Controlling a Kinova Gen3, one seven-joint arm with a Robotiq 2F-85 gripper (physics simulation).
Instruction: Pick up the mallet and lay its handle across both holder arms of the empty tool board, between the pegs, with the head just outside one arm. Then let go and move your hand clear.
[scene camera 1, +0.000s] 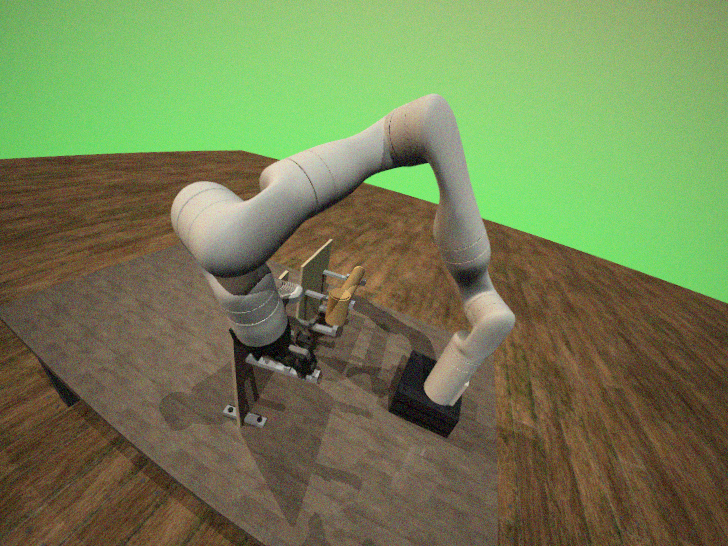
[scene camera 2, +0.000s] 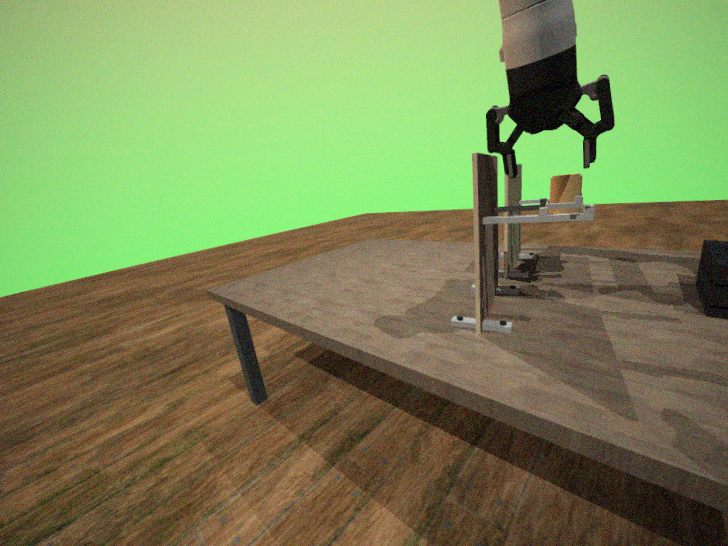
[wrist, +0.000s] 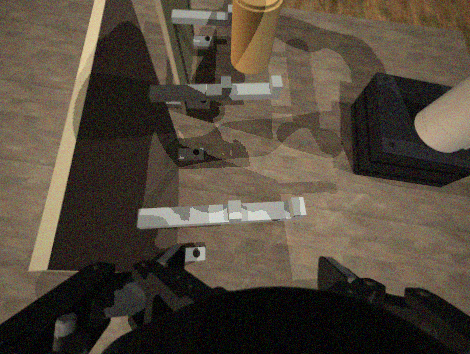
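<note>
The orange wooden mallet (scene camera 1: 338, 308) (scene camera 2: 565, 191) (wrist: 254, 37) lies on the far tool board's arms (scene camera 1: 335, 274). Its handle (scene camera 1: 356, 277) runs across them and its head is just outside the nearer one. The empty tool board (scene camera 1: 239, 382) (scene camera 2: 485, 235) (wrist: 105, 175) stands upright with two grey holder arms; its near arm (scene camera 1: 279, 368) (scene camera 2: 535, 218) (wrist: 215, 215) and far arm (wrist: 250, 89) have small pegs and bear no tool. My gripper (scene camera 2: 549, 169) (wrist: 250, 266) is open and empty, above the empty board's arms. The arm's wrist partly hides it in scene camera 1.
The far tool board (scene camera 1: 316, 273) (scene camera 2: 513, 199) stands behind the empty one. The black robot base (scene camera 1: 424, 390) (scene camera 2: 714, 279) (wrist: 410, 135) is on the table (scene camera 1: 399, 481) (scene camera 2: 329, 276), across from the boards. Metal feet (scene camera 1: 252, 418) (scene camera 2: 464, 321) stick out under the boards.
</note>
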